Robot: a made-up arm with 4 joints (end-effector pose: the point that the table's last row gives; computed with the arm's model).
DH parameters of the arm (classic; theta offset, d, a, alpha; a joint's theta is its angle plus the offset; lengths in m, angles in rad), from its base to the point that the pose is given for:
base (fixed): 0 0 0 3.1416
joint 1: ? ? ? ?
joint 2: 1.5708 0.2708 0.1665 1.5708
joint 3: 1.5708 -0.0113 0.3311 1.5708
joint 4: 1.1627 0 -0.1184 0
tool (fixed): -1.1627 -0.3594 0 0
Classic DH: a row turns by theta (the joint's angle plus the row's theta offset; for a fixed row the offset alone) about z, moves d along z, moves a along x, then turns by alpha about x.
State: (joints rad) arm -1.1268 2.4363 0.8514 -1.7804
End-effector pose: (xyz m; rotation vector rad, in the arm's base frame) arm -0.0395 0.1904 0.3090 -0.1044 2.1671 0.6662
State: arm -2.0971 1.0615 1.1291 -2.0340
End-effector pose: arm -0.2262 -0.0680 0.0472 -1.3466 0.3477 0.6492
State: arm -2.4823 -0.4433 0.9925 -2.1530
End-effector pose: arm -0.0739 0.0929 -0.1820 -0.4392 -0.9589 0.0783
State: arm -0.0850 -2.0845 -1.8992 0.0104
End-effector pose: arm 0.4712 0.5835 -0.0825 -1.3192 -1.1610 1.9382
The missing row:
joint 1: -1.5708 -0.084 0.0011 -1.5708
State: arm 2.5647 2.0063 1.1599 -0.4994
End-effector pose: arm 0.0860 -0.1987 0.0899 1.4997 -1.1095 -1.0531
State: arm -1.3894 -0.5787 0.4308 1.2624
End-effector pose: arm 0.3435 0.4481 -0.1483 -0.7783 0.4992 2.3884
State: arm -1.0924 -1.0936 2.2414 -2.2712
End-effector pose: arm -0.2596 -0.0723 0.0788 -2.2533 -0.9449 -1.8157
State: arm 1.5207 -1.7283 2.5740 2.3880
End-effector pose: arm 0.2108 0.3041 0.0121 1.6105 -0.0876 -1.4353
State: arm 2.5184 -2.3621 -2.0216 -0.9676
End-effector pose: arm -0.1798 -0.6077 -0.2593 -1.2652 0.2504 -0.7315
